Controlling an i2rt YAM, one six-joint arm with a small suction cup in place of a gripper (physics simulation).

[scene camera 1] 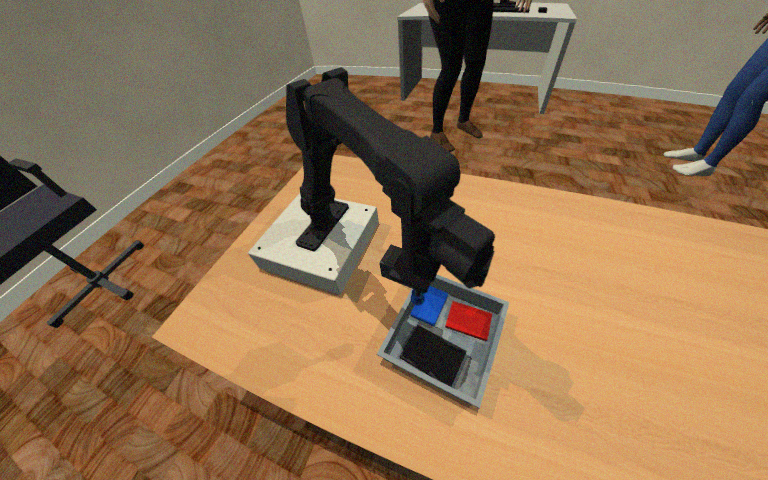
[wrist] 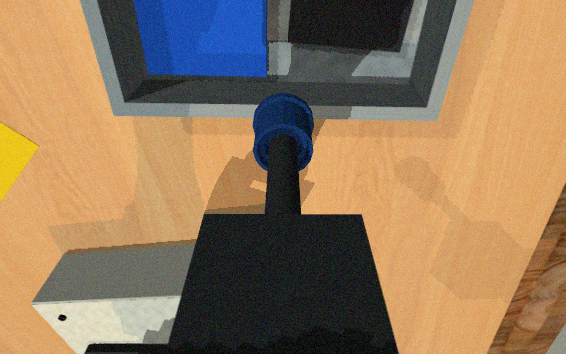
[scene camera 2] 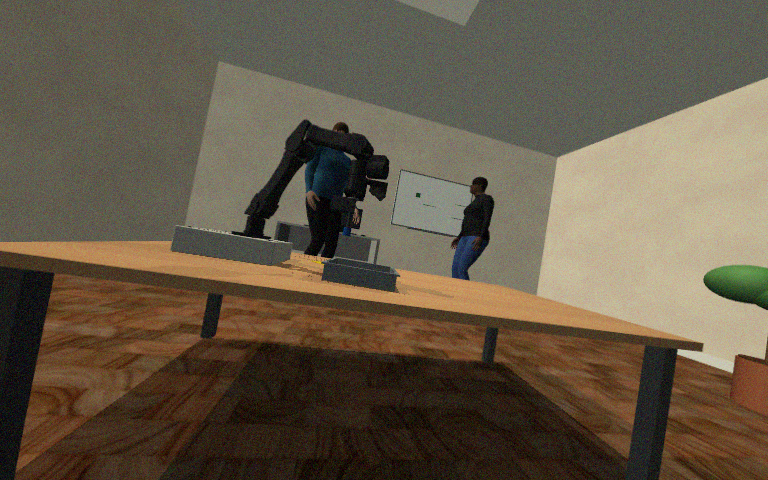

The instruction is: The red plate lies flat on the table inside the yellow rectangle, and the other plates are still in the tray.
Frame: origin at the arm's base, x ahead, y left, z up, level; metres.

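Seen in the pictures: end effector, tool point: point(scene camera 1: 417, 298) point(wrist: 283, 121) point(scene camera 2: 346, 235); arm's base, origin of the base link: point(scene camera 1: 324, 224) point(scene camera 2: 253, 236).
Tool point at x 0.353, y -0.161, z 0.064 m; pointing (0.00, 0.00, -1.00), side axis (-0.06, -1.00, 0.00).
Observation:
Offsets run from my tool point to a thing's middle. "spot": to the spot under its first point. Level surfaces: height alone.
The red plate {dy +0.054, dx +0.117, dz -0.129 m} point(scene camera 1: 468, 320) lies in the grey tray {dy -0.001, dx +0.071, dz -0.112 m} point(scene camera 1: 479, 403) point(scene camera 2: 362, 277) point(wrist: 225, 111), on the far right in scene camera 1. A blue plate {dy +0.060, dx +0.014, dz -0.129 m} point(scene camera 1: 433, 310) point(wrist: 220, 40) lies beside it. A black plate {dy -0.057, dx +0.060, dz -0.129 m} point(scene camera 1: 433, 354) point(wrist: 350, 22) lies in the tray's near part. Part of the yellow rectangle {spot: dy +0.314, dx -0.115, dz -0.137 m} point(scene camera 2: 318, 262) point(wrist: 14, 160) shows at the wrist view's left edge and behind the tray in scene camera 2; scene camera 1 does not show it. My suction gripper point(scene camera 1: 417, 296) point(scene camera 2: 346, 230) point(wrist: 283, 120) is open, holds nothing and hangs above the tray, over its rim in the wrist view.
The arm's pale base box point(scene camera 1: 283, 243) point(scene camera 2: 226, 244) point(wrist: 115, 272) stands beside the tray on the wooden table {dz -0.137 m} point(scene camera 1: 623, 316) point(scene camera 2: 481, 302). A person point(scene camera 1: 461, 50) point(scene camera 2: 328, 175) and a white desk point(scene camera 1: 557, 67) are beyond the table. An office chair point(scene camera 1: 39, 215) is at left.

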